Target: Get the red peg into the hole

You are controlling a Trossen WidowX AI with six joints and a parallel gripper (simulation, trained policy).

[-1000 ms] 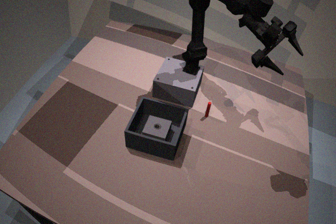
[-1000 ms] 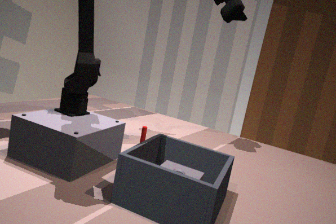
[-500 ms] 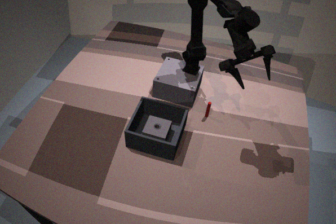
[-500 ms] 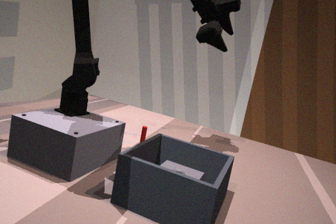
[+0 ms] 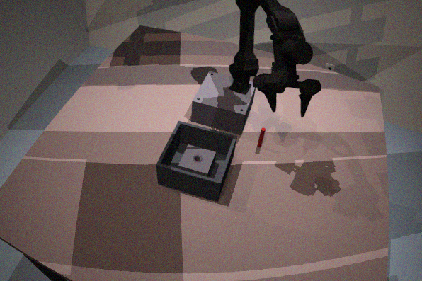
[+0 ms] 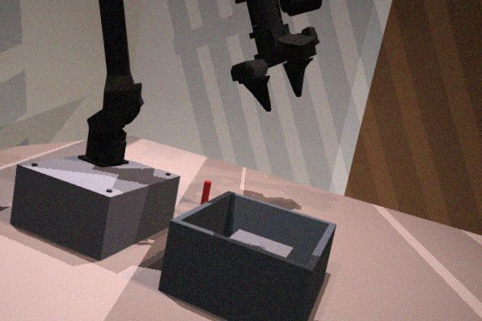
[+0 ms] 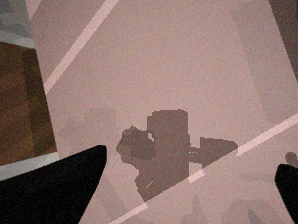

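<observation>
My gripper tip is 22 cm above the red peg, 10 cm past it and 7 cm to the left of it. From my gripper tip the other things lie so: plate 22 cm to the right, 22 cm below, 9 cm ahead; then dark box 23 cm below, 22 cm to the right, 9 cm ahead.
</observation>
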